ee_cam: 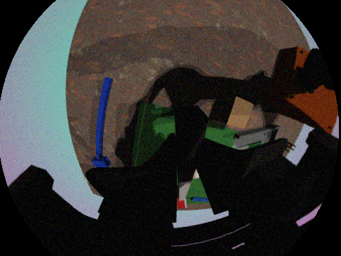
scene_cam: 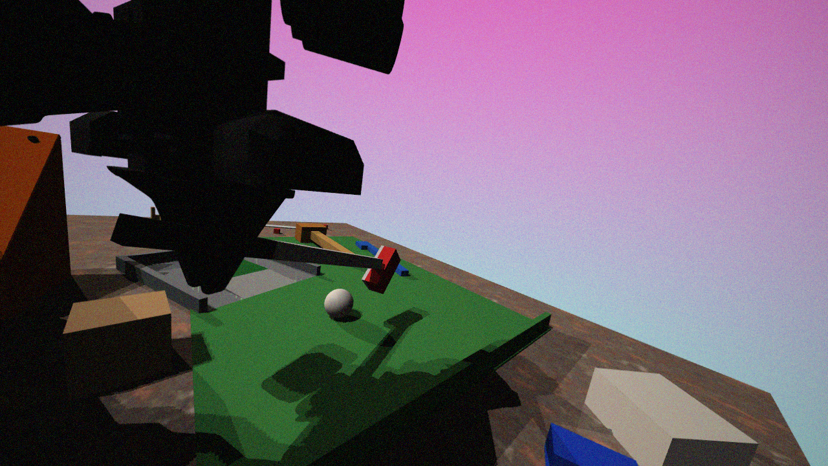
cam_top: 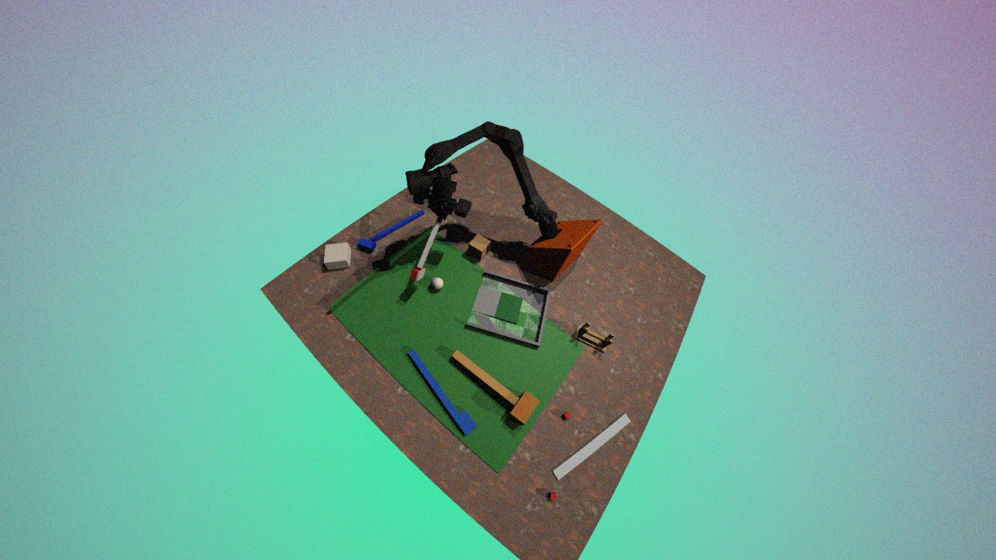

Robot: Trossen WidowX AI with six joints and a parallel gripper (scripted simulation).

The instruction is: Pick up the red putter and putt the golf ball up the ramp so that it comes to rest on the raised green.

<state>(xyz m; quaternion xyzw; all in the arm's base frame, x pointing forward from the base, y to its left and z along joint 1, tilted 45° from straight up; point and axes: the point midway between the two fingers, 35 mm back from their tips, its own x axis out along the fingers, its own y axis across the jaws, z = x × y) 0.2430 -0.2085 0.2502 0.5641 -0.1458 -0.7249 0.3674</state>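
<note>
Now: the tan block 140 mm to the left of my gripper tip, 100 mm below it and 50 mm behind it. Round my gripper tip: red putter 100 mm ahead, 40 mm to the left; white golf ball 170 mm ahead, 130 mm to the left, 100 mm below; blue putter 180 mm to the right, 110 mm below, 110 mm ahead.
</note>
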